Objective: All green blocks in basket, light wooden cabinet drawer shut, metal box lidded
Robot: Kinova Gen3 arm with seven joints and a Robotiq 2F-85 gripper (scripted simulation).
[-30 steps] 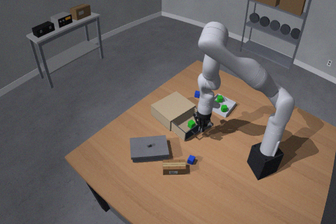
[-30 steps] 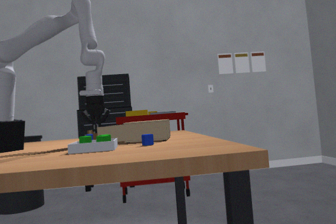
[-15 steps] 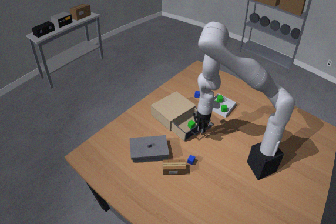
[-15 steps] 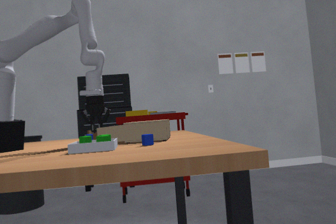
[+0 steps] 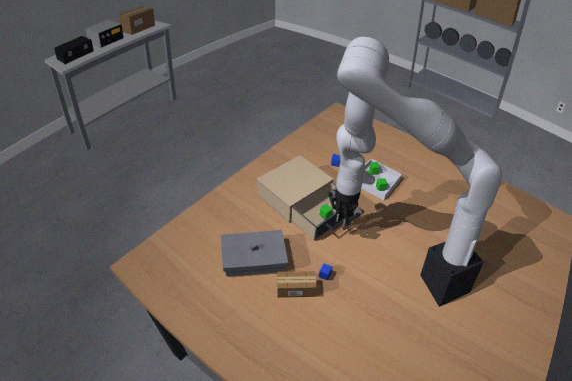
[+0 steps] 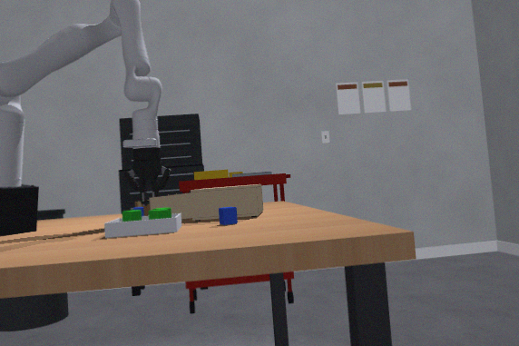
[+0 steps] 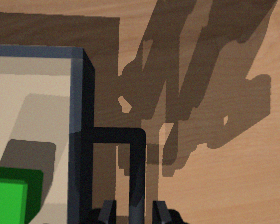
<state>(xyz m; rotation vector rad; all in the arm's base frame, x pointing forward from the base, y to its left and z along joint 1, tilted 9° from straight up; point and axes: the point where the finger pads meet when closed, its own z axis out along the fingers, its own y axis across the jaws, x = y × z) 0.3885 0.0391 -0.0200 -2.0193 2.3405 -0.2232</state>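
My hand is 90 mm short of the drawer, 30 mm above it and 10 mm to the left of it. From my hand the other things lie so: grey lid (260 mm to the left, 140 mm ahead, 20 mm below); then cardboard box (270 mm to the left, 30 mm below, 30 mm behind); then light wooden cabinet (160 mm ahead, 30 mm below, 20 mm to the right).
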